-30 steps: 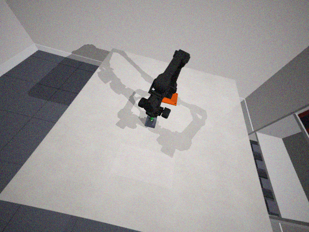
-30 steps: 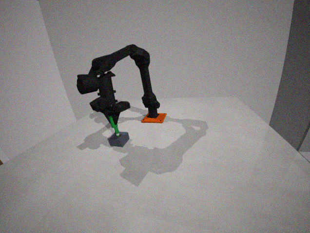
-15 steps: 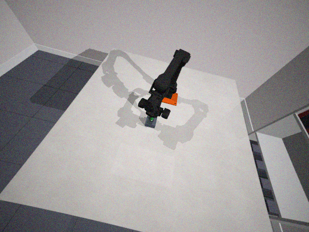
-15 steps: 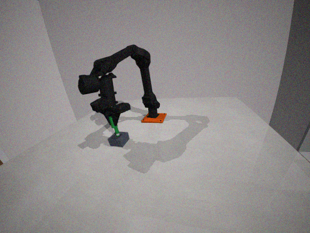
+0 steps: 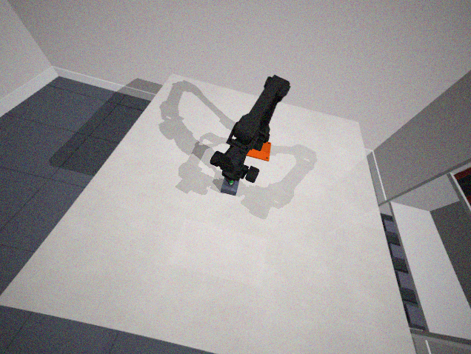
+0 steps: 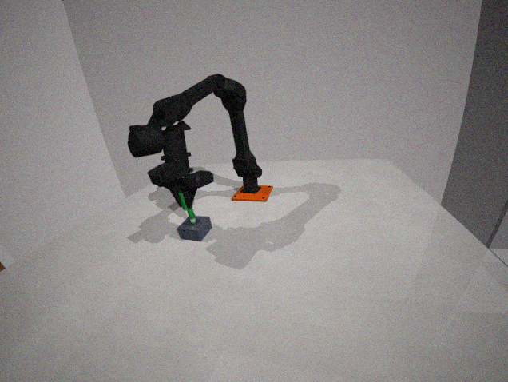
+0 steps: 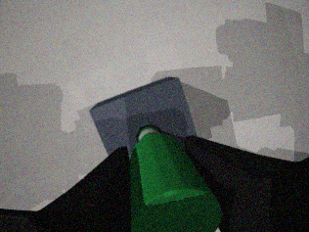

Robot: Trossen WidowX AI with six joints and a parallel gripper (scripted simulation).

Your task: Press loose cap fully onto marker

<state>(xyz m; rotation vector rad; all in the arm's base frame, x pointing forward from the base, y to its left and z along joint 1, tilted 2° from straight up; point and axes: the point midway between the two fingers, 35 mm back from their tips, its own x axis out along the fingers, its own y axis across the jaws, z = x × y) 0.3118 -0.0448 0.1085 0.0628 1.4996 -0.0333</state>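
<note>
Now: gripper tip 20 mm below the green cap and 10 mm past it.
</note>
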